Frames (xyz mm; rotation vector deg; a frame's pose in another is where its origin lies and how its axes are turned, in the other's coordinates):
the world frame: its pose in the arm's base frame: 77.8 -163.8 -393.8 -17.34 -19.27 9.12
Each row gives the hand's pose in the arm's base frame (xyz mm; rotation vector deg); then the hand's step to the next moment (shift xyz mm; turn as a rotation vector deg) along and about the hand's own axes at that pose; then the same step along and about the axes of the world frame.
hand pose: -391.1 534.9 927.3 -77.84 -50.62 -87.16
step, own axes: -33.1 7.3 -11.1 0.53 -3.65 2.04
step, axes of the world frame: -9.1 3.4 -34.3 -1.58 2.87 2.65
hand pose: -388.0 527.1 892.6 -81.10 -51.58 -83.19
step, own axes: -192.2 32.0 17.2 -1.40 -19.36 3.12
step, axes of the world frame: -27.7 82.5 -175.2 -13.87 10.70 8.93
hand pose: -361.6 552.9 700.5 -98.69 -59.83 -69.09
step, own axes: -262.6 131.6 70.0 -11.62 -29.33 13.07
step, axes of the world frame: -11.3 50.3 -297.5 -22.57 25.18 4.76
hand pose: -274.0 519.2 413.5 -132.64 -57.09 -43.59
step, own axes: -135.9 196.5 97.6 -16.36 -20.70 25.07
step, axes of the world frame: 7.7 -61.3 -250.6 -19.78 28.84 -10.07
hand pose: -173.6 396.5 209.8 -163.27 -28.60 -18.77
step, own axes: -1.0 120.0 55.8 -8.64 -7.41 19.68
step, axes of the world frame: 6.3 -71.5 -111.2 -10.55 15.68 -12.64
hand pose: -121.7 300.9 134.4 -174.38 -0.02 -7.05
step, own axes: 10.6 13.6 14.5 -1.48 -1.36 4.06
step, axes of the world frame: 4.1 -8.0 -20.7 -1.93 3.04 -2.75
